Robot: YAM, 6 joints.
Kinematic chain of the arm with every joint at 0, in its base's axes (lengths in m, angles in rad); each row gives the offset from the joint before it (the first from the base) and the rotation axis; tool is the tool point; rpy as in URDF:
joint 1: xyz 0 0 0.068 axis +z
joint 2: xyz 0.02 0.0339 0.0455 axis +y
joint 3: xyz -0.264 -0.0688 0 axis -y
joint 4: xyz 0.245 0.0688 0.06 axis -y
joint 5: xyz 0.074 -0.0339 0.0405 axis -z
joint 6: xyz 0.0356 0 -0.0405 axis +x
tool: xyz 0 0 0 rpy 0 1.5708 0
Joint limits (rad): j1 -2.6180..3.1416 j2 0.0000..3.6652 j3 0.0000..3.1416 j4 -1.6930..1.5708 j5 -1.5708..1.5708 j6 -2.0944..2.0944
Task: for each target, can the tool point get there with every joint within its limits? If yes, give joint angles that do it. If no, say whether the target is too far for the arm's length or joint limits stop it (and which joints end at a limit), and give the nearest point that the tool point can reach.
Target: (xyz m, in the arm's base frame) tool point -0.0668 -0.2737 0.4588
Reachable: yes | joints -1.7619 1.4889 1.8931 -1.1098 0.3917 -1.3201
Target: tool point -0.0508 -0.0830 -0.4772
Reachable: no: joint limits stop it (at a limit: joint 2) | nearest point -0.0706 -0.1154 -0.3621 | short by 0.121 m
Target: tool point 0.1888 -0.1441 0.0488
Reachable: yes | joints -0.7381 1.8547 0.3415 0.6708 -0.6101 -0.1024
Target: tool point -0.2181 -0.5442 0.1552
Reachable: yes | joints -1.9987 2.6746 2.3520 -0.3000 -0.8796 0.1852
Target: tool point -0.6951 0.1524 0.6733
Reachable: no: too far | nearest point -0.4947 0.1085 0.5072 | short by 0.264 m
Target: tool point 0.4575 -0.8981 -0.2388
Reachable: no: too far | nearest point 0.2766 -0.5431 -0.0967 | short by 0.423 m
